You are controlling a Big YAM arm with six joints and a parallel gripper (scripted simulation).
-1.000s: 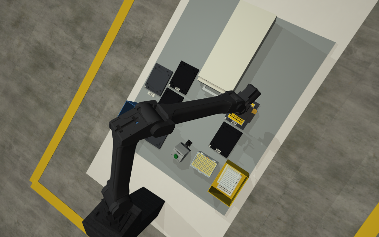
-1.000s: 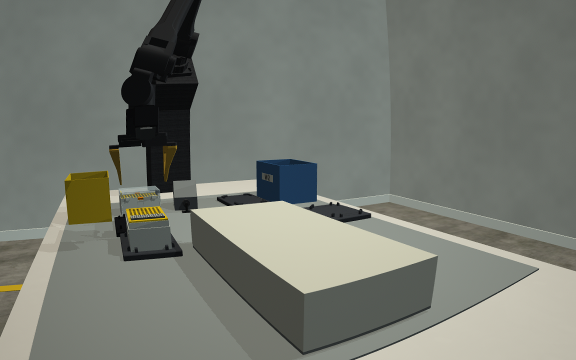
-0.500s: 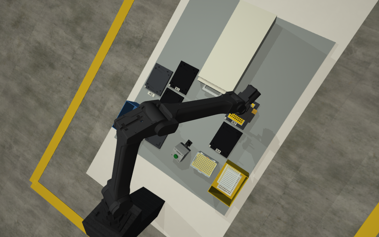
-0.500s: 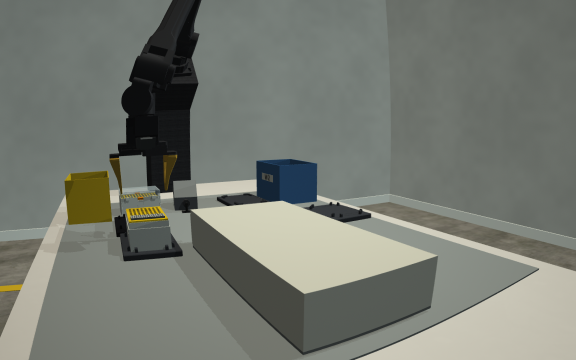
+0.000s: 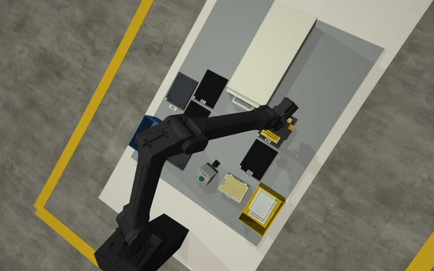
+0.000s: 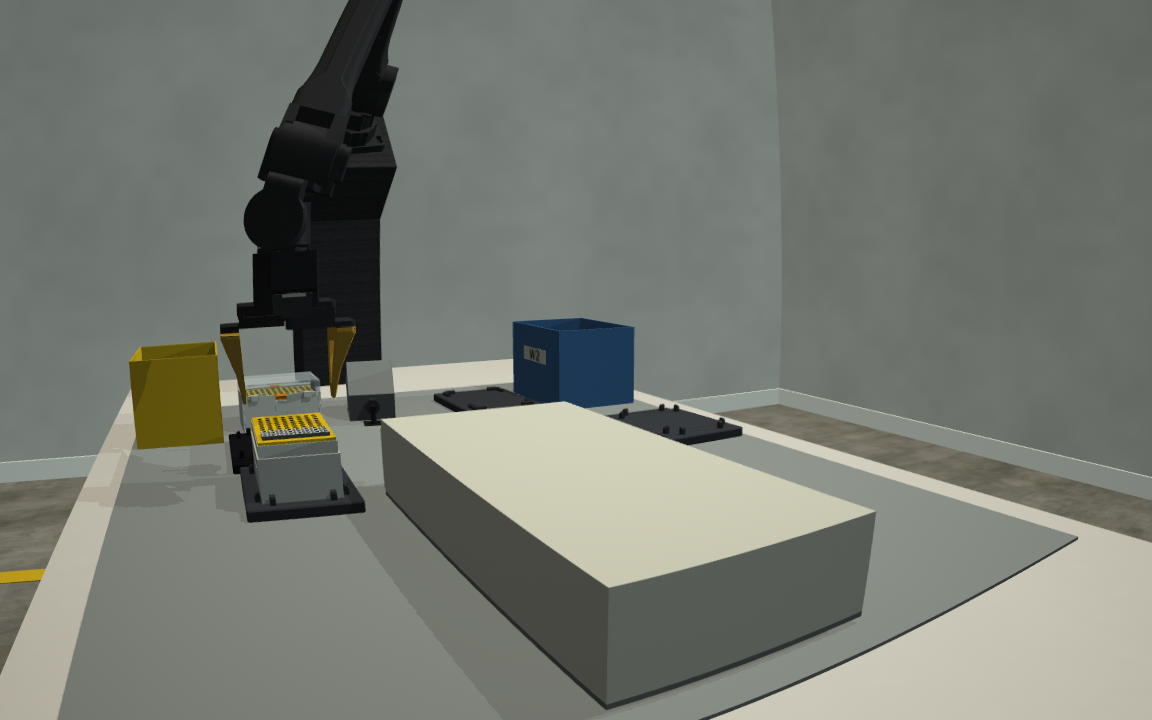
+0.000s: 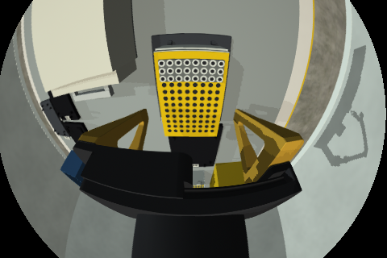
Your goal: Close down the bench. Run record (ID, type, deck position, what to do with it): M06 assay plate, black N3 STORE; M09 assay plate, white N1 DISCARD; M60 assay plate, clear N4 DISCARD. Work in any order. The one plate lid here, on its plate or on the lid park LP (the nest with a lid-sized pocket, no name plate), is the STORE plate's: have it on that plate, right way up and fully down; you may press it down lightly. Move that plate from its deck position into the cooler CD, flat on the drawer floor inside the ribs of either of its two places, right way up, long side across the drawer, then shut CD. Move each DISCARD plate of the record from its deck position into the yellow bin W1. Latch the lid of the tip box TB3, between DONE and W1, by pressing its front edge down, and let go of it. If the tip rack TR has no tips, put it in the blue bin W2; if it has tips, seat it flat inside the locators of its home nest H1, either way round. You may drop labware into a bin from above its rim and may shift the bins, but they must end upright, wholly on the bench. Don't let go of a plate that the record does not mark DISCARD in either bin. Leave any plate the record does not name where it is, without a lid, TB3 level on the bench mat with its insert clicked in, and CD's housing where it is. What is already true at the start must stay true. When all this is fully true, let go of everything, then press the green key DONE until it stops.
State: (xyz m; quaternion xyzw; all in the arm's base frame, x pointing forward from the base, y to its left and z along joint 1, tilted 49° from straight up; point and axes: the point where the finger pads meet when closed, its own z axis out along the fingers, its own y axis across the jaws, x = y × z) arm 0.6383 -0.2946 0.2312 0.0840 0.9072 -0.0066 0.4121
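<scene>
Now: the yellow tip rack 50 mm below my hand and 10 mm behind it. From my hand the other things lie so: nest N4 (180 mm behind, 100 mm below, 30 mm to the left); clear plate lid (160 mm to the left, 160 mm ahead, 80 mm below); nest N2 (100 mm below).
</scene>
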